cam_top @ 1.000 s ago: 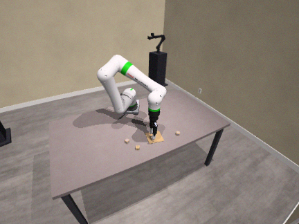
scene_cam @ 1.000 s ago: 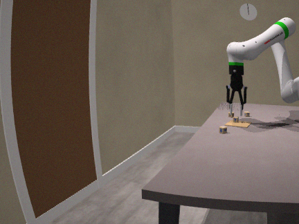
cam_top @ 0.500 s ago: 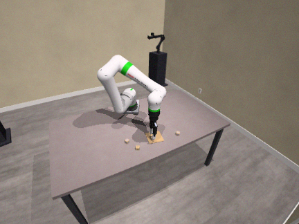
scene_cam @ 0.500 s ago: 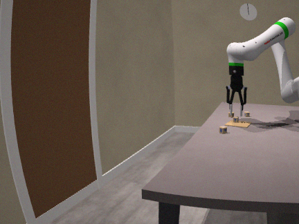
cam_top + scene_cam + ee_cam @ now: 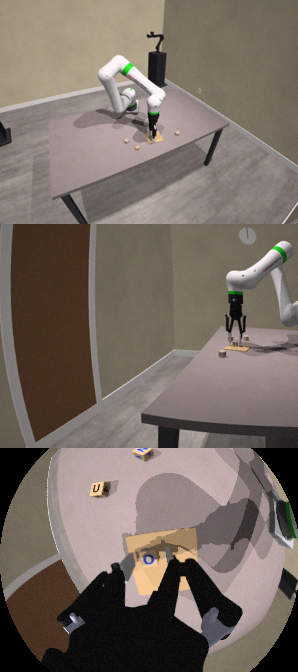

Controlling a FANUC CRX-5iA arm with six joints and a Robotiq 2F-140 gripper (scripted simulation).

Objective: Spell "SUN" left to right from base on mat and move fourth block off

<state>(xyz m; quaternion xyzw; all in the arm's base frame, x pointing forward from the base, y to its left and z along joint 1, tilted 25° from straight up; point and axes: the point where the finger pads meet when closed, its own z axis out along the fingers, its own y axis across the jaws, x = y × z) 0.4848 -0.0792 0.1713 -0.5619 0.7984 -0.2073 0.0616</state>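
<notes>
The tan mat is 40 mm to the left of my hand, 40 mm below it and 10 mm behind it. The rest, counted from my hand: tan letter block 170 mm to the right, 30 mm below, 10 mm ahead.
</notes>
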